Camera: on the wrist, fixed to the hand. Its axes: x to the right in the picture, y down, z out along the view.
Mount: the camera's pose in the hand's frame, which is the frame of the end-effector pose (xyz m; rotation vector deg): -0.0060 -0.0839 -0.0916 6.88 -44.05 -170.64
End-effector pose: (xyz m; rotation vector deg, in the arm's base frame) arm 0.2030 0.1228 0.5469 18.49 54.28 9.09
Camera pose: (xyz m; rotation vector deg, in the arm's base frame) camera 0.1241 0.0607 0.4735 -60.71 -8.21 -143.40
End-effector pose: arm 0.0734 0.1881 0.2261 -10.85 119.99 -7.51
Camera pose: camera 0.0042 0.1083 0.2917 -134.57 -28.10 -79.92
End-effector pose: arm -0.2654 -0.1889 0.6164 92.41 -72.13 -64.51
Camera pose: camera -0.1552 -0.1608 0.5661 -54.48 -65.15 71.79
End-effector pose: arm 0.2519 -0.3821 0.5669 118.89 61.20 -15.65
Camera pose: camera 0.1702 -0.2905 0.5870 69.65 -124.66 106.05
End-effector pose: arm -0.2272 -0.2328 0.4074 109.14 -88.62 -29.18
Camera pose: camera -0.1086 -0.1966 0.4169 -82.15 -88.12 69.07
